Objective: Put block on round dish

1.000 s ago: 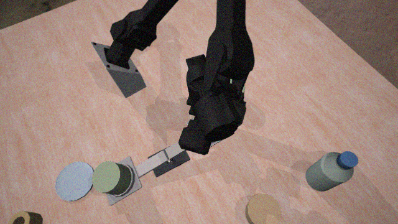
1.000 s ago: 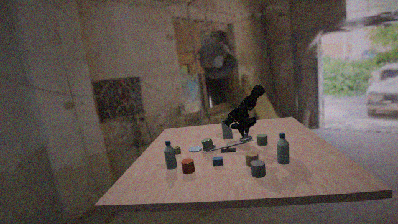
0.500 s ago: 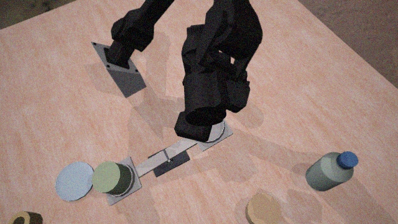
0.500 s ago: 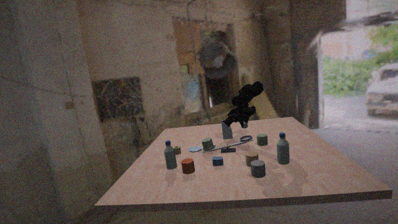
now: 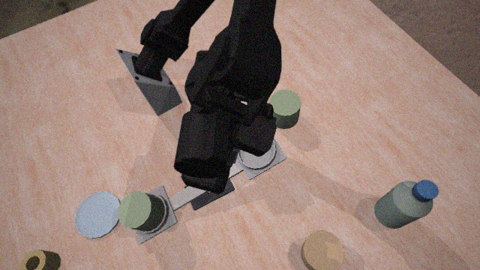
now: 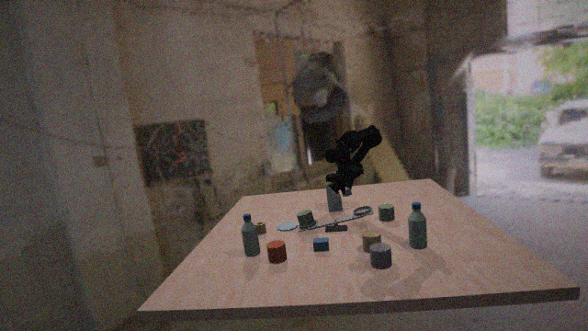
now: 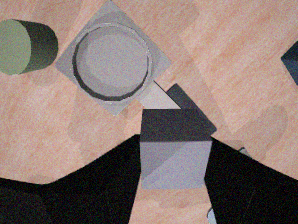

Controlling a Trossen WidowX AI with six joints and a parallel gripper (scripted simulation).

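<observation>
Now: the light blue round dish 60 mm behind my gripper tip, 310 mm to the right of it and 170 mm below it. The rest, counted from my gripper tip: blue block (190 mm ahead, 110 mm to the right, 150 mm below); tan cylinder (190 mm ahead, 80 mm to the left, 130 mm below); balance (10 mm behind, 60 mm to the right, 130 mm below).
</observation>
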